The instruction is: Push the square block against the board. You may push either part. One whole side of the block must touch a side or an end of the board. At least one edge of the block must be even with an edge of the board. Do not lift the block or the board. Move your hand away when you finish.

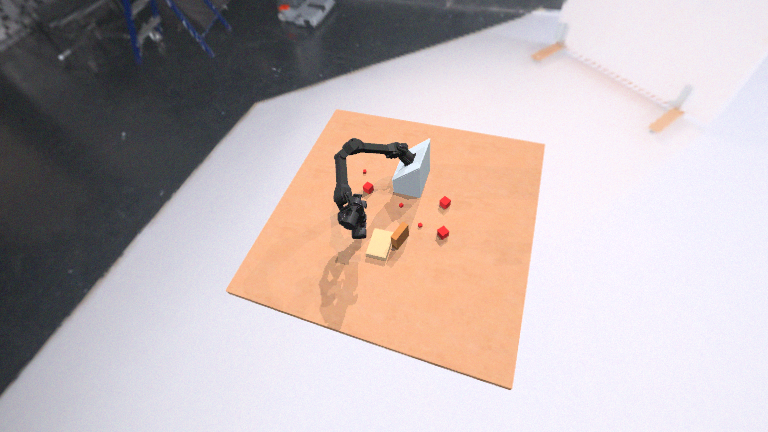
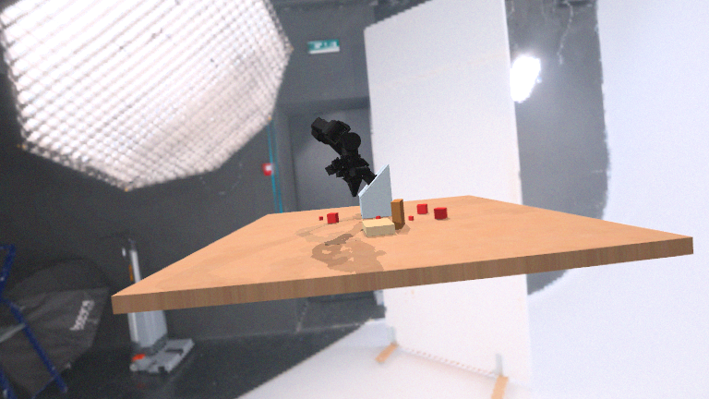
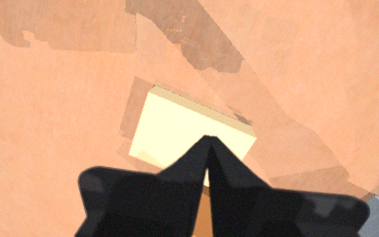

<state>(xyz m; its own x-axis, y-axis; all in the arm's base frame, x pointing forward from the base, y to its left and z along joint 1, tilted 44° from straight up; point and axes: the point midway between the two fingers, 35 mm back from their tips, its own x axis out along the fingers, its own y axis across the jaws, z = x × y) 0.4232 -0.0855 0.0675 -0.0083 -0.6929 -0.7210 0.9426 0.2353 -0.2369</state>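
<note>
The square block lies 160 mm to the left of my gripper tip, 80 mm below it and 60 mm behind it. The rest, counted from my gripper tip: board: 110 mm below, 70 mm to the left, 10 mm behind.
</note>
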